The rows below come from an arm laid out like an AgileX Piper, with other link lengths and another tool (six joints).
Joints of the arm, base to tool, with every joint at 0 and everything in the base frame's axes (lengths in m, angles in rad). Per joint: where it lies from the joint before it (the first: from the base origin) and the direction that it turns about. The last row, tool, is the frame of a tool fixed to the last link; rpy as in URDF.
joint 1: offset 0.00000 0.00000 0.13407 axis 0 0 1
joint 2: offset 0.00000 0.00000 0.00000 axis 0 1 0
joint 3: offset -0.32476 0.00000 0.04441 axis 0 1 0
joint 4: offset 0.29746 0.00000 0.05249 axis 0.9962 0 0.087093
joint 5: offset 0.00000 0.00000 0.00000 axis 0 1 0
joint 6: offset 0.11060 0.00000 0.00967 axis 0.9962 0 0.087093
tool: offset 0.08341 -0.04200 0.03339 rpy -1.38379 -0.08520 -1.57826
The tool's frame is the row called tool.
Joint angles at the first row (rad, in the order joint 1, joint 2, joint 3, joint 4, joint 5, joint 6):
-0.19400, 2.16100, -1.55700, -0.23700, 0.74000, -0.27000
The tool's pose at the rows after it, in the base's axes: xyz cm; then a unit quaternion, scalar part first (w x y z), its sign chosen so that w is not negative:
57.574 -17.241 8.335 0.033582 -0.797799 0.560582 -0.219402
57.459 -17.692 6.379 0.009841 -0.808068 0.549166 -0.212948
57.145 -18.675 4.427 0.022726 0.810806 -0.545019 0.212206
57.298 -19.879 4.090 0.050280 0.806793 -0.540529 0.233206
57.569 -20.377 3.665 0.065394 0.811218 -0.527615 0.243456
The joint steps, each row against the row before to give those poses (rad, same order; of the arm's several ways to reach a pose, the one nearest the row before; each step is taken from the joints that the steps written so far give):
0.00001, 0.01201, -0.00002, -0.02100, -0.02999, 0.00001
0.00098, 0.03800, 0.00000, -0.05599, -0.00300, 0.01197
0.00001, 0.04200, 0.00001, -0.09401, -0.00101, 0.06102
0.00000, 0.02098, 0.00002, -0.12000, -0.01501, 0.09100
-0.00001, 0.01702, -0.00103, -0.06699, -0.01298, 0.02898

